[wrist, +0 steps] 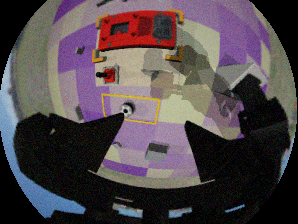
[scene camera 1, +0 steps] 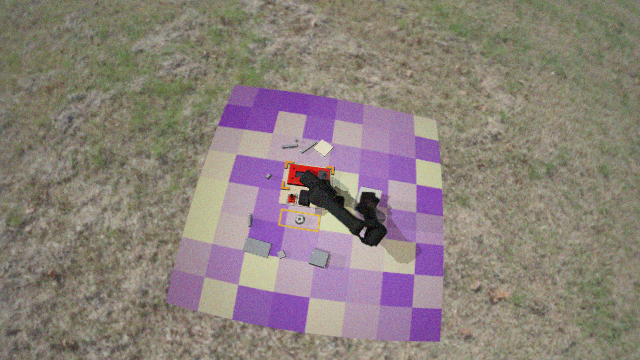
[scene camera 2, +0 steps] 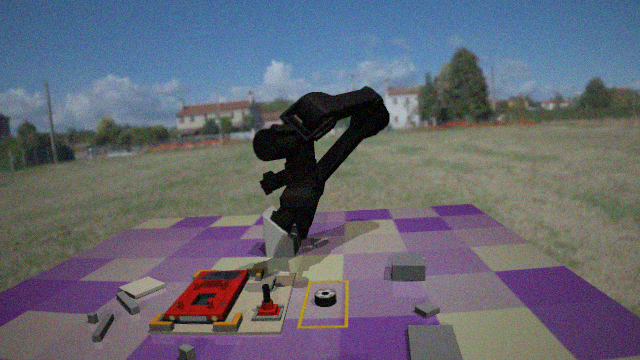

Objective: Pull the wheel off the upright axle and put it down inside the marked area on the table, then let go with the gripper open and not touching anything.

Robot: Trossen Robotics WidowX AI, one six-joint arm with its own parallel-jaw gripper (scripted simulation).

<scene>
My gripper (scene camera 2: 306, 232) is open and holds nothing. I also see a red chassis plate (wrist: 119, 31).
My gripper is seen too in the wrist view (wrist: 155, 120).
</scene>
